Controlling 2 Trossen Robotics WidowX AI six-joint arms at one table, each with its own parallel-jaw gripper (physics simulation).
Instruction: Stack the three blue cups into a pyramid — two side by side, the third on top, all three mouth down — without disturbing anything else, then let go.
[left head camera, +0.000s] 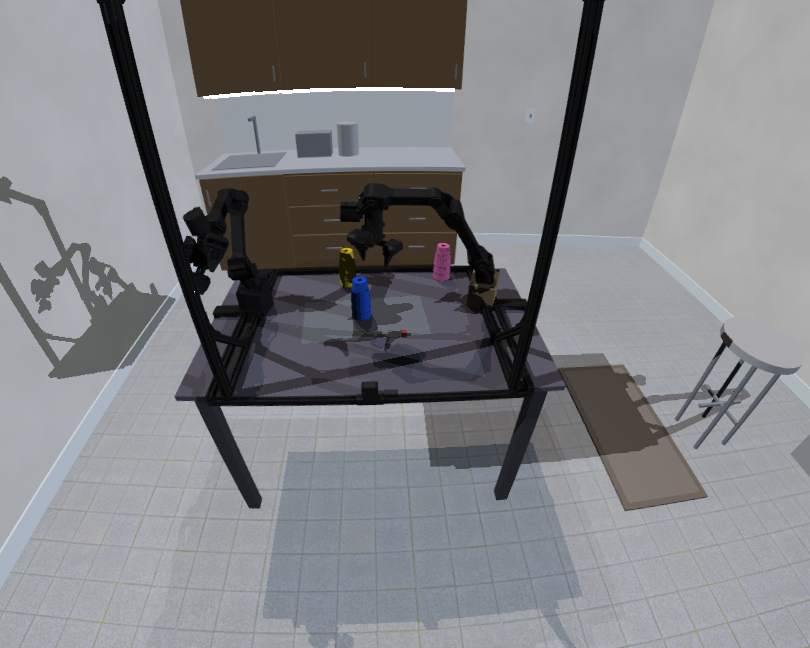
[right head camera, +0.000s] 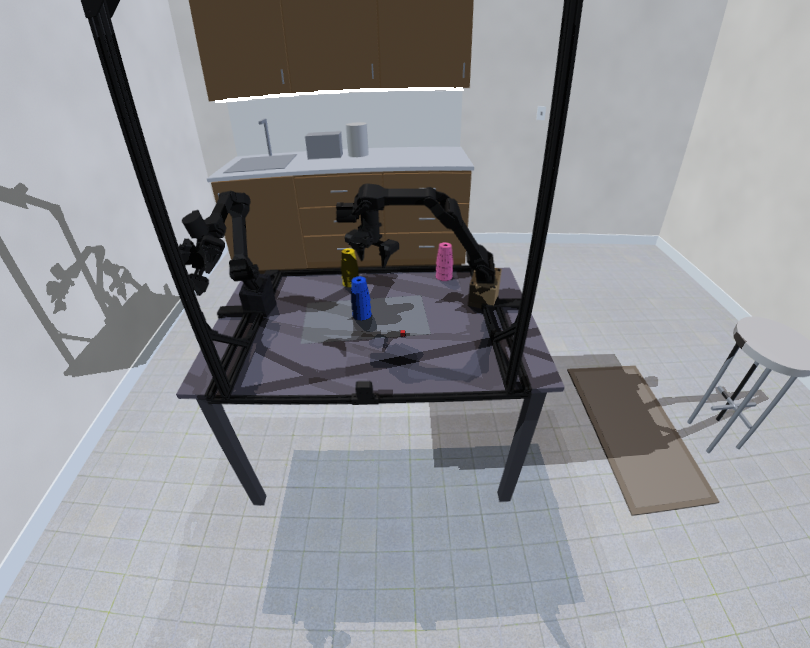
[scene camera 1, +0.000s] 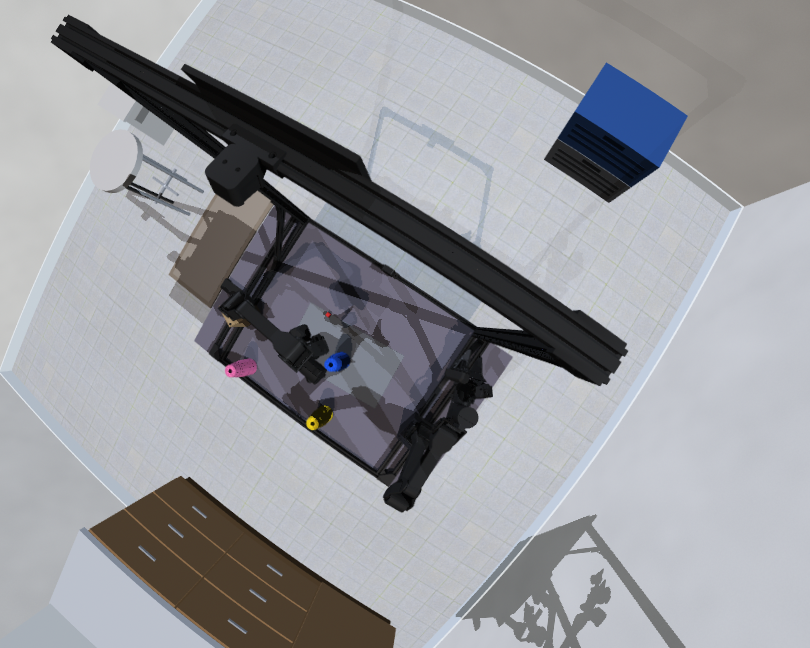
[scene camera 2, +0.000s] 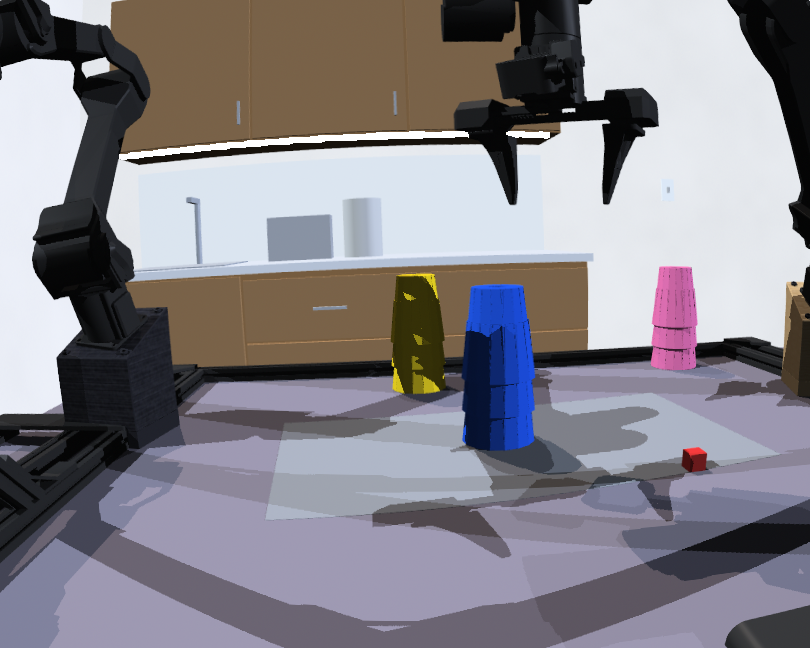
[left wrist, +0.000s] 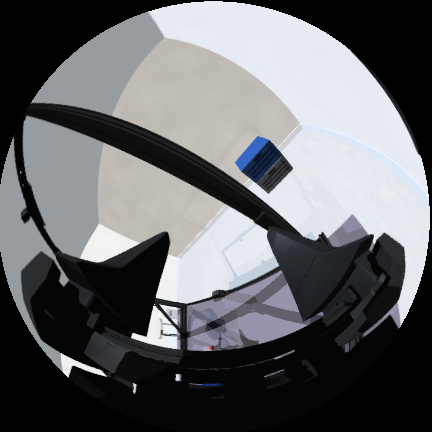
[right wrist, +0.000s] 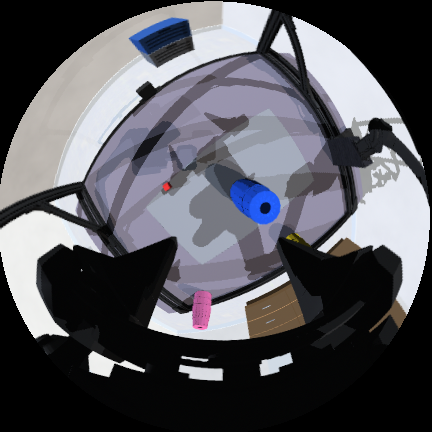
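Observation:
The three blue cups stand nested in one upright stack, mouth down, on a pale mat. My right gripper is open and empty, fingers pointing down. It hangs higher than the stack and to its right in scene camera 2. In the right wrist view the stack lies beyond the fingertips, nearer the right-hand finger. My left gripper is open and empty, off at the table's left side in the left head view, far from the cups.
A yellow cup stack stands behind the blue one. A pink stack stands at the back right in scene camera 2. A small red cube lies at the mat's front right edge.

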